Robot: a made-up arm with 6 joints. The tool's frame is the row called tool.
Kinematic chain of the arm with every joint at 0, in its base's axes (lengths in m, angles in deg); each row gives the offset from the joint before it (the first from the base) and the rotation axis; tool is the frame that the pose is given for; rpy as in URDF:
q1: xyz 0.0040 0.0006 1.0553 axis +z
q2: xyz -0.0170 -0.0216 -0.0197 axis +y
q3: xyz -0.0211 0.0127 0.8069 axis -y
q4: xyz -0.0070 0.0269 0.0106 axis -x
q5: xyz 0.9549 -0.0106 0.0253 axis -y
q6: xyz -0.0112 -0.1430 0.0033 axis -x
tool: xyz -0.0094 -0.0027 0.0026 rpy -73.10 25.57 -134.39
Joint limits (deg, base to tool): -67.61..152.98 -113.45..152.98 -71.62..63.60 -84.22..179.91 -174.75..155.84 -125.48..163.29
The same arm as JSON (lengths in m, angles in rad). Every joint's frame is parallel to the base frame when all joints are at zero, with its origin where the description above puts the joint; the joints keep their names.
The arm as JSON. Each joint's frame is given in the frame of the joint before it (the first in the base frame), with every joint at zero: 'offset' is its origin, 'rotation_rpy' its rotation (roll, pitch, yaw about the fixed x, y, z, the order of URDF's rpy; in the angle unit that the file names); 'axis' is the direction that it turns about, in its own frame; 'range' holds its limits. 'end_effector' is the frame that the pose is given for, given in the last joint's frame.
{"length_unit": "m", "angle_unit": "rad", "chain": [
  {"id": "q1", "offset": [0.004, 0.0006, 1.0553], "rotation_rpy": [0.0, 0.0, 0.0], "axis": [0.0, 0.0, 1.0], "range": [-1.18, 2.67]},
  {"id": "q2", "offset": [-0.017, -0.0216, -0.0197], "rotation_rpy": [0.0, 0.0, 0.0], "axis": [0.0, 1.0, 0.0], "range": [-1.9801, 2.67]},
  {"id": "q3", "offset": [-0.0211, 0.0127, 0.8069], "rotation_rpy": [0.0, 0.0, 0.0], "axis": [0.0, -1.0, 0.0], "range": [-1.25, 1.11]},
  {"id": "q4", "offset": [-0.007, 0.0269, 0.0106], "rotation_rpy": [0.0, 0.0, 0.0], "axis": [-1.0, 0.0, 0.0], "range": [-1.4699, 3.14]},
  {"id": "q5", "offset": [0.9549, -0.0106, 0.0253], "rotation_rpy": [0.0, 0.0, 0.0], "axis": [0.0, -1.0, 0.0], "range": [-3.05, 2.7199]},
  {"id": "q6", "offset": [-0.0112, -0.143, 0.0033], "rotation_rpy": [0.0, 0.0, 0.0], "axis": [-1.0, 0.0, 0.0], "range": [-2.19, 2.8499]}
], "end_effector": {"offset": [-0.0094, -0.0027, 0.0026], "rotation_rpy": [-1.2758, 0.4463, -2.3455]}}

